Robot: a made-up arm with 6 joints.
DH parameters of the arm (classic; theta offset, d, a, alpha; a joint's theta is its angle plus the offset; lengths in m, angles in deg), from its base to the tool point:
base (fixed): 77.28 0 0.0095 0
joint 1: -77.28 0.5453 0.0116 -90
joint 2: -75.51 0 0.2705 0
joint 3: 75.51 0.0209 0.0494 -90
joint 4: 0 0.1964 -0.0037 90
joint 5: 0 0.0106 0.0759 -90
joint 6: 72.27 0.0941 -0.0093 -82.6
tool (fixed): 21.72 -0.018 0 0
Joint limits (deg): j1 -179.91..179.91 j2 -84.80..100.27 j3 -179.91..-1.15 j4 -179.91..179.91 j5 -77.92..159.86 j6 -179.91..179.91
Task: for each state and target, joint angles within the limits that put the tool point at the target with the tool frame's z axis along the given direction. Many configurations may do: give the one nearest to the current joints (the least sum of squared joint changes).
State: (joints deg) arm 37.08 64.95 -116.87 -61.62 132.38 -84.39
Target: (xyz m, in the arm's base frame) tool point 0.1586 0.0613 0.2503 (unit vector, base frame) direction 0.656 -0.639 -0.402
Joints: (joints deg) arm 31.56 100.27 -86.22 -41.55 121.10 -100.52
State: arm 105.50 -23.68 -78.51 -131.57 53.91 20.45
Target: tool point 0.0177 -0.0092 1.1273 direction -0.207 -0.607 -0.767
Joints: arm 79.66 -27.29 -120.71 -169.32 91.01 10.93
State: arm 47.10 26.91 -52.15 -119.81 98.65 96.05
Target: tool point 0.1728 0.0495 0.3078 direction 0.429 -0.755 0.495
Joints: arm 17.82 59.74 -20.31 -154.72 81.67 76.15
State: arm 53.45 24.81 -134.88 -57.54 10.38 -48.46
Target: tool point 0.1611 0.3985 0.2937 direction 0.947 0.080 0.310
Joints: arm 60.66 68.81 -89.22 -66.03 27.96 -44.27
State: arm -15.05 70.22 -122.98 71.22 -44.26 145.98
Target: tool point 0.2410 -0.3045 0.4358 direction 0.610 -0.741 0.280
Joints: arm -38.33 67.13 -95.17 100.92 -53.81 99.25
